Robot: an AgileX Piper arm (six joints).
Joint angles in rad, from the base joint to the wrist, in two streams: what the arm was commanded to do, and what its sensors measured. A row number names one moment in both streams.
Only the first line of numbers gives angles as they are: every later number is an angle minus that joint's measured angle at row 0.
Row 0, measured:
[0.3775 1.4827 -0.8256 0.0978 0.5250 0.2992]
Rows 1 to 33, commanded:
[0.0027 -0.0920 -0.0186 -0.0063 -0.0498 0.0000]
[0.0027 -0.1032 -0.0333 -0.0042 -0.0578 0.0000]
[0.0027 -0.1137 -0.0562 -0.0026 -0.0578 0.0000]
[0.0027 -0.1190 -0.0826 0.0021 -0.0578 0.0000]
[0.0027 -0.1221 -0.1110 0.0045 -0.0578 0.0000]
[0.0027 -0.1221 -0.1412 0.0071 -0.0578 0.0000]
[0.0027 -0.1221 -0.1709 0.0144 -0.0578 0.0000]
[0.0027 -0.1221 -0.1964 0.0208 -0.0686 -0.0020]
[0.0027 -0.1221 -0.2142 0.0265 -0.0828 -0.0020]
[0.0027 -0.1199 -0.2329 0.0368 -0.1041 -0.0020]
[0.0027 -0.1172 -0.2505 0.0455 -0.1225 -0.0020]
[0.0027 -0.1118 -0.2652 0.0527 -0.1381 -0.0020]
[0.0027 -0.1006 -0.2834 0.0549 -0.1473 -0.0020]
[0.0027 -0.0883 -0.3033 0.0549 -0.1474 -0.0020]
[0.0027 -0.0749 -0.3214 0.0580 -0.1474 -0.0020]
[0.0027 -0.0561 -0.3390 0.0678 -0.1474 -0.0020]
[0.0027 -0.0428 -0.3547 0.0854 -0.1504 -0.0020]
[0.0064 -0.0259 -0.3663 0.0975 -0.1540 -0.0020]
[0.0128 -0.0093 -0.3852 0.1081 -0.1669 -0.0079]
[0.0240 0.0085 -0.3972 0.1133 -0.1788 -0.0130]
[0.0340 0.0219 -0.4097 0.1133 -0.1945 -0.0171]
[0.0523 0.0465 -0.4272 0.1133 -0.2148 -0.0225]
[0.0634 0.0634 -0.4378 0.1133 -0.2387 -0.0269]
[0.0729 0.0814 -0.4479 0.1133 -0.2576 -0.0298]
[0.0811 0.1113 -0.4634 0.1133 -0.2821 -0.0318]
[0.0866 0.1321 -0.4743 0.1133 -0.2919 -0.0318]
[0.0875 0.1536 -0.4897 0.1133 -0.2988 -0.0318]
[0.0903 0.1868 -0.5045 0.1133 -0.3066 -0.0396]
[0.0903 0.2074 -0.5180 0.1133 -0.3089 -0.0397]
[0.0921 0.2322 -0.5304 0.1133 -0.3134 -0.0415]
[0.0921 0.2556 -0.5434 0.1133 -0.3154 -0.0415]
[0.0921 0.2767 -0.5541 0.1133 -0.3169 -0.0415]
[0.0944 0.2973 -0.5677 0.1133 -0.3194 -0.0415]
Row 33, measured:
[0.0901 0.2283 -0.5213 0.1157 -0.2960 -0.0289]
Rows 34 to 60, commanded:
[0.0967 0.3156 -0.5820 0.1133 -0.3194 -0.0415]
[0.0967 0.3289 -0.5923 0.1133 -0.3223 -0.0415]
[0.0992 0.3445 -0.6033 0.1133 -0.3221 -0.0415]
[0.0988 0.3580 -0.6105 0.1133 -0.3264 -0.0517]
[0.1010 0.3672 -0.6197 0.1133 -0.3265 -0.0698]
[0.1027 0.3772 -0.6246 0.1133 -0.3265 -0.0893]
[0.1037 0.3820 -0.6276 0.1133 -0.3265 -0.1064]
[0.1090 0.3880 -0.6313 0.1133 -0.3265 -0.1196]
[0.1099 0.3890 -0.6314 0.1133 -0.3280 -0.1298]
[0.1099 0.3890 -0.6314 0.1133 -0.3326 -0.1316]
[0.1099 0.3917 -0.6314 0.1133 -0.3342 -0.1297]
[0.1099 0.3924 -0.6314 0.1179 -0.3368 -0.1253]
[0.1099 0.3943 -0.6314 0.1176 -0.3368 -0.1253]
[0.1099 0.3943 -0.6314 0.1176 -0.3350 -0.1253]
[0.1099 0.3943 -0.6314 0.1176 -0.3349 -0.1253]
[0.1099 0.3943 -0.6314 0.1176 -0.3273 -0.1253]
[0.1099 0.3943 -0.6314 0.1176 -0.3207 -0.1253]
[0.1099 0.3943 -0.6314 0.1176 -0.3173 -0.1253]
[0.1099 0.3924 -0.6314 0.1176 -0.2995 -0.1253]
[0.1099 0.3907 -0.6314 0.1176 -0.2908 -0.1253]
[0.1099 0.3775 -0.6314 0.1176 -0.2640 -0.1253]
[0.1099 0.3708 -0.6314 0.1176 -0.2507 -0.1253]
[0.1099 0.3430 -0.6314 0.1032 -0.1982 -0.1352]
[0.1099 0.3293 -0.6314 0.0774 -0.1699 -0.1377]
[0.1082 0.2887 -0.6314 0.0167 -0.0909 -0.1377]
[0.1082 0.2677 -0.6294 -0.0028 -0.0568 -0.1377]
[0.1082 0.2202 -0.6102 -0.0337 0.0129 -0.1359]
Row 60, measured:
[0.1109 0.3290 -0.6264 0.0627 -0.1417 -0.1267]
